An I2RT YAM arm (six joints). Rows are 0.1 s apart.
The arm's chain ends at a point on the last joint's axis. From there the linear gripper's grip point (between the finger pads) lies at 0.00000 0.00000 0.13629 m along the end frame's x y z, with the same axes.
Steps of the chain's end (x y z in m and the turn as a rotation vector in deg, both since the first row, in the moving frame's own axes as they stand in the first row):
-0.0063 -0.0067 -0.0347 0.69 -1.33 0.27
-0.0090 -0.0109 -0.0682 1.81 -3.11 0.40
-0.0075 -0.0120 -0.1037 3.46 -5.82 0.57
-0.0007 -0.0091 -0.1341 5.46 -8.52 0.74
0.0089 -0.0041 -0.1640 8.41 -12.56 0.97
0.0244 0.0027 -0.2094 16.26 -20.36 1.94
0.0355 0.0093 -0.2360 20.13 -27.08 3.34
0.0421 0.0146 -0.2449 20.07 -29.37 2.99
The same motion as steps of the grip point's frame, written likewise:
-0.0095 -0.0083 -0.0347 0.69 -1.33 0.27
-0.0164 -0.0152 -0.0685 1.81 -3.11 0.40
-0.0213 -0.0203 -0.1047 3.46 -5.82 0.57
-0.0208 -0.0222 -0.1362 5.46 -8.52 0.74
-0.0205 -0.0241 -0.1687 8.41 -12.56 0.97
-0.0217 -0.0355 -0.2233 16.26 -20.36 1.94
-0.0239 -0.0377 -0.2590 20.13 -27.08 3.34
-0.0221 -0.0319 -0.2703 20.07 -29.37 2.99

